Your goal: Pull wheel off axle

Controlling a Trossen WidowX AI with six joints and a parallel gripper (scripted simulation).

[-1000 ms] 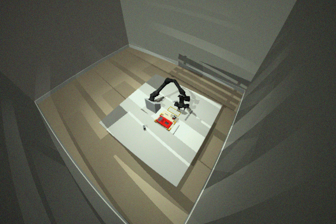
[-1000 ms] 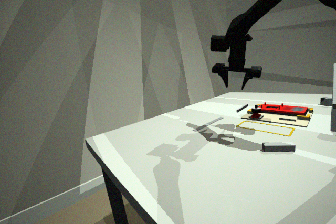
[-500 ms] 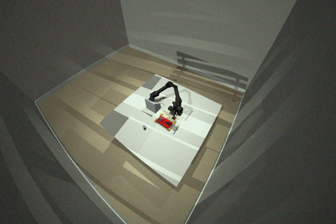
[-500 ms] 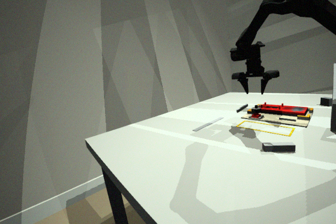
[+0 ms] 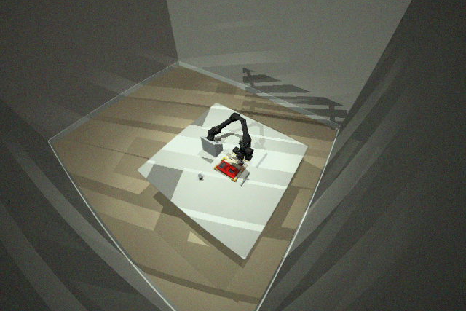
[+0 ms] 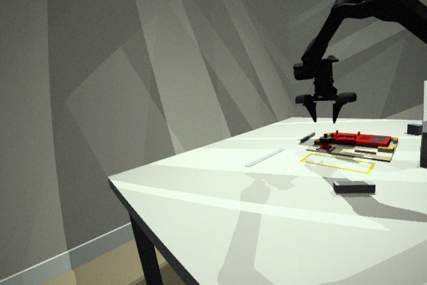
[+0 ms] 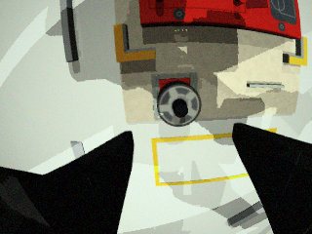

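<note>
Now: gripper tip 6 cm above the wheel. The rest, counted from my gripper tip: thin dark bar (18 cm to the left, 12 cm ahead, 10 cm below).
</note>
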